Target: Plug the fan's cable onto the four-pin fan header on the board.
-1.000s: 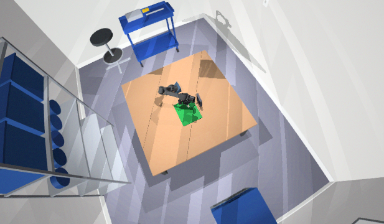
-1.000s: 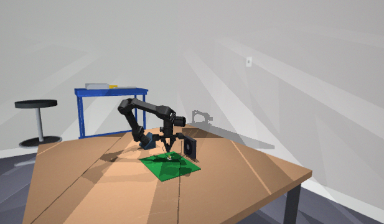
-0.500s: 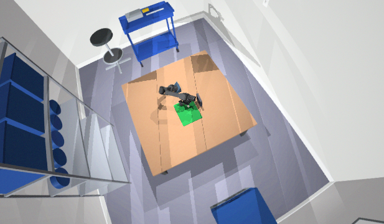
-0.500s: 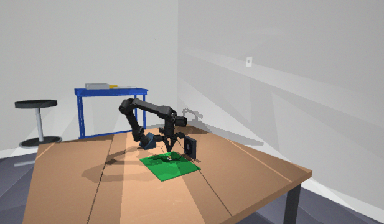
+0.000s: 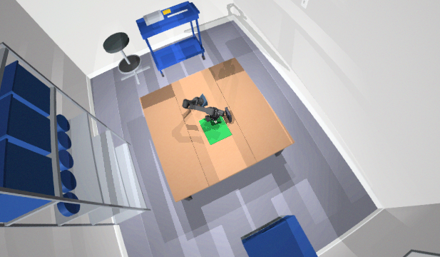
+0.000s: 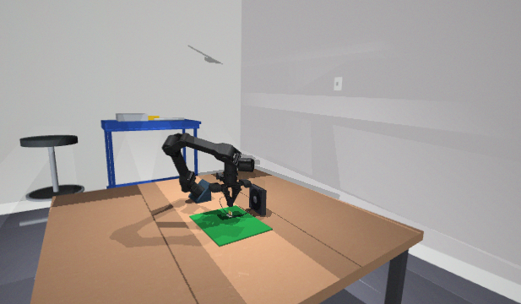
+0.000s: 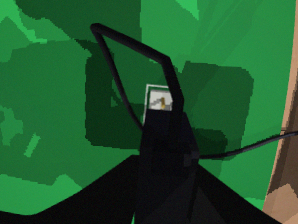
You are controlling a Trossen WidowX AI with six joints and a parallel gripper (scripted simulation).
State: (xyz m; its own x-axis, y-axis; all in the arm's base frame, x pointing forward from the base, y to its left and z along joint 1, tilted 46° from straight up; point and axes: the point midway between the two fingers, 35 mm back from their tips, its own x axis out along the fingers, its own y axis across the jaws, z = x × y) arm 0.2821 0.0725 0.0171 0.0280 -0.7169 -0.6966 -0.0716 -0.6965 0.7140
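Now: the white four-pin fan header 60 mm below my gripper tip. Also, from my gripper tip: black fan 140 mm to the left; black fan plug 10 mm behind, 10 mm above; green circuit board 80 mm below, 50 mm ahead, 30 mm to the right.
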